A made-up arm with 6 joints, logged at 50 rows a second.
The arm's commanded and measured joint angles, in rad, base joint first. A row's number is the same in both.
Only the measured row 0 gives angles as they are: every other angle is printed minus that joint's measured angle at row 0.
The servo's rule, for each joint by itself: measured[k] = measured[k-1] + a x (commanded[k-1-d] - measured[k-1]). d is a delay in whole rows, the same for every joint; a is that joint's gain. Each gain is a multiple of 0.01, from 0.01 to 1. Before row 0 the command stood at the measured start. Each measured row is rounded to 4 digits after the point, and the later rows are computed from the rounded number. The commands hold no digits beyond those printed.
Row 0, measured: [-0.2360 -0.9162 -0.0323 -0.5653 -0.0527 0.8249]
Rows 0 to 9, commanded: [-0.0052 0.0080 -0.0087 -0.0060 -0.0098 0.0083]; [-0.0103 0.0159 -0.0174 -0.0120 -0.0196 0.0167]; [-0.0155 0.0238 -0.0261 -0.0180 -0.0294 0.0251]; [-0.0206 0.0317 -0.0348 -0.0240 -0.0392 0.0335]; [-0.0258 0.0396 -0.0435 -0.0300 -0.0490 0.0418]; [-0.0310 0.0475 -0.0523 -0.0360 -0.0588 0.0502]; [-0.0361 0.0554 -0.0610 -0.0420 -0.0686 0.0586]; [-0.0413 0.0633 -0.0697 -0.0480 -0.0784 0.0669]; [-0.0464 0.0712 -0.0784 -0.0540 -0.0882 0.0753]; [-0.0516 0.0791 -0.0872 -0.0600 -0.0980 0.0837]
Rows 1 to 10, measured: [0.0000 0.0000 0.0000 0.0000 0.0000 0.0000]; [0.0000 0.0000 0.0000 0.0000 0.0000 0.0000]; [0.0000 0.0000 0.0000 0.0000 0.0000 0.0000]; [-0.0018 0.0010 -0.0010 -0.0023 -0.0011 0.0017]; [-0.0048 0.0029 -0.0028 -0.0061 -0.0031 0.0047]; [-0.0085 0.0056 -0.0054 -0.0107 -0.0060 0.0088]; [-0.0127 0.0090 -0.0086 -0.0159 -0.0097 0.0137]; [-0.0173 0.0130 -0.0124 -0.0214 -0.0140 0.0193]; [-0.0221 0.0175 -0.0168 -0.0271 -0.0189 0.0255]; [-0.0270 0.0224 -0.0217 -0.0329 -0.0244 0.0321]
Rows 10 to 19, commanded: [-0.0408 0.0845 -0.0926 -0.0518 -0.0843 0.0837]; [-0.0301 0.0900 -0.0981 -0.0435 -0.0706 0.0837]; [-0.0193 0.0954 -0.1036 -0.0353 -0.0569 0.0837]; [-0.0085 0.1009 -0.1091 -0.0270 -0.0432 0.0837]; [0.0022 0.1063 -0.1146 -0.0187 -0.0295 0.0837]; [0.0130 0.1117 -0.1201 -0.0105 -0.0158 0.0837]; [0.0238 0.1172 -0.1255 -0.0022 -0.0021 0.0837]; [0.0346 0.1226 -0.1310 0.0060 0.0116 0.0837]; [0.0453 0.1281 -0.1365 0.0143 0.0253 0.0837]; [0.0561 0.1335 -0.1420 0.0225 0.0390 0.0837]
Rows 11 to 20, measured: [-0.0320 0.0277 -0.0270 -0.0388 -0.0303 0.0391]; [-0.0370 0.0334 -0.0327 -0.0447 -0.0367 0.0463]; [-0.0421 0.0393 -0.0387 -0.0507 -0.0434 0.0538]; [-0.0416 0.0452 -0.0446 -0.0511 -0.0479 0.0598]; [-0.0376 0.0510 -0.0505 -0.0481 -0.0504 0.0646]; [-0.0312 0.0568 -0.0563 -0.0431 -0.0511 0.0684]; [-0.0233 0.0625 -0.0621 -0.0368 -0.0502 0.0715]; [-0.0144 0.0682 -0.0679 -0.0297 -0.0479 0.0739]; [-0.0048 0.0739 -0.0736 -0.0222 -0.0444 0.0759]; [0.0052 0.0795 -0.0793 -0.0144 -0.0397 0.0775]
